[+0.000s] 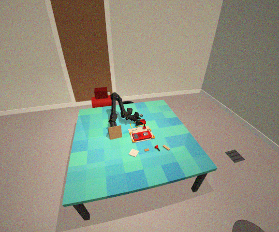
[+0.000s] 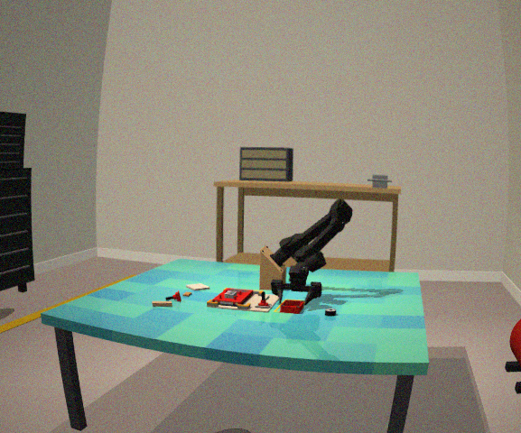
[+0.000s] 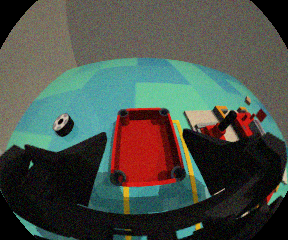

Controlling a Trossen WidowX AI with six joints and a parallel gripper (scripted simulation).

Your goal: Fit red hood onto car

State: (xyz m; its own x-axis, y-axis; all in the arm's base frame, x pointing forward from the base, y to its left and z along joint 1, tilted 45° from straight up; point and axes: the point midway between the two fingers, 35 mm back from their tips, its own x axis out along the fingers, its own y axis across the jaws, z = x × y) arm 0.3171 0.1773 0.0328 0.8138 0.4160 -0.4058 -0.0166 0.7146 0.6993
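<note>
The red hood lies 1 cm behind my gripper tip and 2 cm below it. From my gripper tip the other things lie so: white tile 20 cm behind, 44 cm to the right, 2 cm below; then grey engine block 2 cm behind, 24 cm to the right; then black wheel 3 cm ahead, 15 cm to the left, 2 cm below.
</note>
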